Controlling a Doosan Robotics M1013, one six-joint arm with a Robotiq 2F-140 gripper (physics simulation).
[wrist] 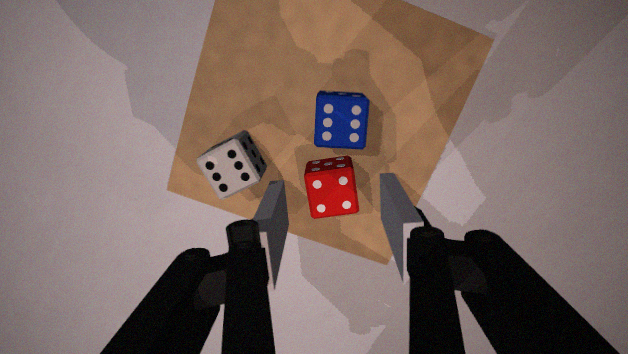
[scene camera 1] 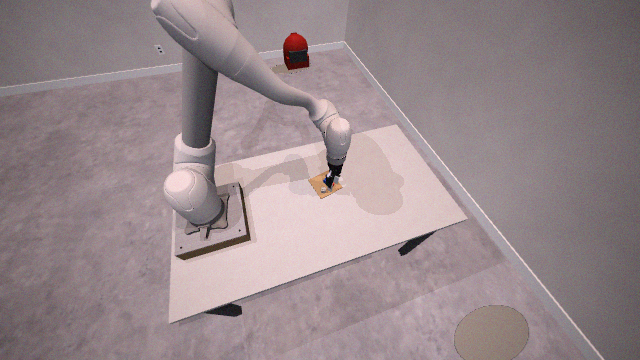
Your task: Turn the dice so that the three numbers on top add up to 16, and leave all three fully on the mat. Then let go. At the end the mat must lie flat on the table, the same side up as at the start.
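The tan mat lies flat on the table. The white die shows six on top and sits near the mat's left corner in the wrist view. The blue die shows six on top, near the middle of the mat. The red die shows four on top and stands on the mat below the blue die in the wrist view, a small gap between them. My gripper is open, with one finger on each side of the red die and a gap at both sides. It partly hides the dice in the scene view.
The white table carries the robot's base plate at its left. The left finger is close to the white die in the wrist view. A red welding helmet is on the floor by the far wall.
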